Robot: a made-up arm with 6 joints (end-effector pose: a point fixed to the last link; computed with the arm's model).
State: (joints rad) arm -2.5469 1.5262 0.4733 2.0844 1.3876 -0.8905
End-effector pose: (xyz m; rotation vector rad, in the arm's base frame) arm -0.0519 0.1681 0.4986 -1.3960 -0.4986 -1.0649
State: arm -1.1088 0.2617 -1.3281 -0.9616 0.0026 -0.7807
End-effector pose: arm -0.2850 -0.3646 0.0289 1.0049 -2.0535 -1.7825
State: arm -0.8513 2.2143 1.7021 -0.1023 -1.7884 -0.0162
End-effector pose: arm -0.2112 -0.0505 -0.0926 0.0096 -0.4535 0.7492
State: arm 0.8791 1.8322 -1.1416 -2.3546 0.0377 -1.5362
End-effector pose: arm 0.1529 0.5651 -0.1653 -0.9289 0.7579 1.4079
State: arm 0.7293 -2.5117 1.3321 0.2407 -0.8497 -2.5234
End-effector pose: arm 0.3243 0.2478 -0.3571 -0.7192 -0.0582 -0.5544
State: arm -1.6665 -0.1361 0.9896 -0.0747 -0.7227 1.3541
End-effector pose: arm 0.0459 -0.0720 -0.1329 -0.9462 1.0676 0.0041
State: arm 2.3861 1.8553 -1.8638 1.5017 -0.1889 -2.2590
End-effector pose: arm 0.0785 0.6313 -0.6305 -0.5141 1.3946 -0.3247
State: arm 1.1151 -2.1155 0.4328 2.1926 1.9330 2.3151
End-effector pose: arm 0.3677 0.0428 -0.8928 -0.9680 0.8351 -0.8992
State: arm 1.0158 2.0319 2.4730 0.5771 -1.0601 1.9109
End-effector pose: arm 0.2714 0.0993 -0.1245 -0.3144 -1.9251 -0.2250
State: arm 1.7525 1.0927 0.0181 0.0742 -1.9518 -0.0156
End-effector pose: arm 0.0509 0.2292 0.2088 -1.1977 2.1012 1.9883
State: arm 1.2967 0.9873 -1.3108 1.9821 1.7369 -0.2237
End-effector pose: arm 0.3031 0.6184 -0.0223 -0.1804 -0.4591 1.8223
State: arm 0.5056 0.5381 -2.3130 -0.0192 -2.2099 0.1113
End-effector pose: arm 0.4144 -0.1399 0.0184 2.0873 1.9835 -0.7829
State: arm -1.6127 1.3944 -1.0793 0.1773 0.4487 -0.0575
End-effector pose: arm -0.4200 -0.4982 -0.1691 1.1931 -0.4932 -2.4512
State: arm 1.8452 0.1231 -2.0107 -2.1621 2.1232 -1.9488
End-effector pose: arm 0.0653 0.4282 -0.3711 -1.0118 2.5915 0.2265
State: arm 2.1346 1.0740 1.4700 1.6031 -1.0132 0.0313
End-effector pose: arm 0.1178 -0.0037 0.2160 0.1778 -0.8397 2.1060
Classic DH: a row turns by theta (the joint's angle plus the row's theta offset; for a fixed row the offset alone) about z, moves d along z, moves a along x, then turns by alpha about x. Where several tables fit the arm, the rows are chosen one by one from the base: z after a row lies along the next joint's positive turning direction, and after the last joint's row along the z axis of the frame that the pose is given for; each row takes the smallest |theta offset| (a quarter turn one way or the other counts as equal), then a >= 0, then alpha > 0; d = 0 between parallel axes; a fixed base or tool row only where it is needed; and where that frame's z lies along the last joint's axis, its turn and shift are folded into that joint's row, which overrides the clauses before.
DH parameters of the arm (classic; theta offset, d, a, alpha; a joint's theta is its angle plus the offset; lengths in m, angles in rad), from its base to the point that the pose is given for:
joint 1: -1.5708 -0.05 0.05 -1.5708
joint 2: 0 0.14 0.02 1.5708
joint 3: 0 0.15 -0.25 1.5708
joint 4: 1.5708 -0.17 0.13 1.5708
joint 5: 0 0.25 -0.11 -1.5708
joint 6: 1.5708 -0.15 0.23 1.5708
tool (fixed): -1.5708 0.07 0 0

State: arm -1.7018 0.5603 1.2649 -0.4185 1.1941 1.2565
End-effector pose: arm 0.2056 -0.2429 0.4211 -0.6234 -1.1500 -1.5566
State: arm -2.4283 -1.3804 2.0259 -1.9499 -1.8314 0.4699
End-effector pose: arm 0.0801 0.0023 0.1078 2.5881 0.2494 1.1263
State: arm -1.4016 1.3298 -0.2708 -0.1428 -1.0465 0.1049
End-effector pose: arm -0.0574 -0.4022 0.1344 1.6574 -0.1510 -0.4762
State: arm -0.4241 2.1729 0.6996 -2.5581 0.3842 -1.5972
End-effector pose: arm 0.0755 -0.1033 0.4571 -0.1867 -0.5466 -0.4223
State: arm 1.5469 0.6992 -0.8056 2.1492 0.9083 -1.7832
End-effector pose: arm -0.0060 0.7795 0.3889 0.1010 0.7369 1.6876
